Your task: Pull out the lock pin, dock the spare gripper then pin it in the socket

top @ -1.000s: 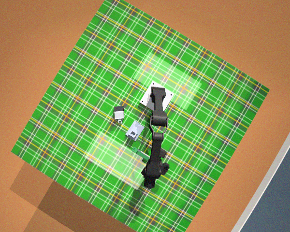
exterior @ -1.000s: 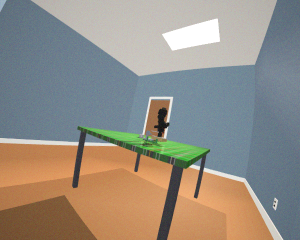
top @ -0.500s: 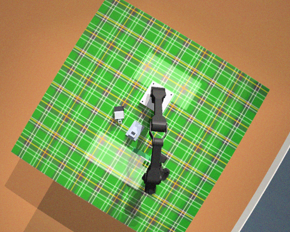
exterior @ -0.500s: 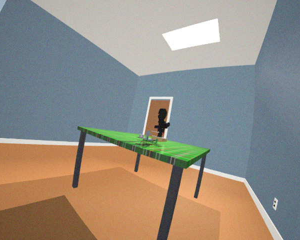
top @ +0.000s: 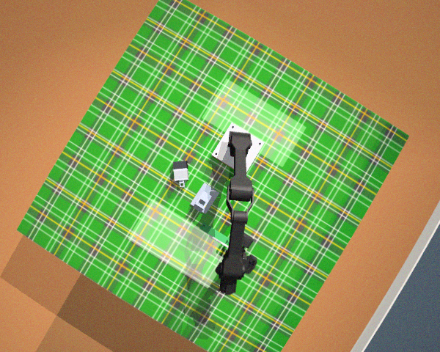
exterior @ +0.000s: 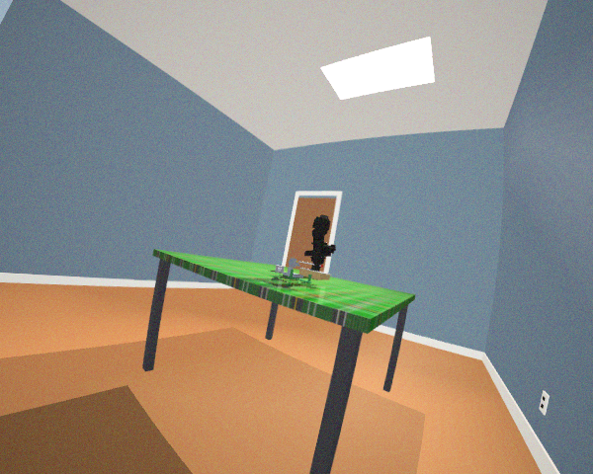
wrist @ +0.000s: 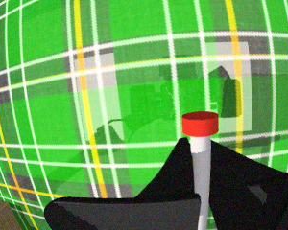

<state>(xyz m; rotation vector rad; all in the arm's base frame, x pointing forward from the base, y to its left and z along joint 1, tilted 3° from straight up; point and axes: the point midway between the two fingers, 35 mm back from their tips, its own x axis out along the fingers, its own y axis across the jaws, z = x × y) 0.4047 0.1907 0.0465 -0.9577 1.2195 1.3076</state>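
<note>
The green translucent block lies 1 cm behind my gripper tip, 10 cm to the right of it and 5 cm below it. From my gripper tip the other things lie so: spare gripper (17 cm behind, 35 cm to the right, 5 cm below); socket (11 cm behind, 21 cm to the right, 2 cm below).
</note>
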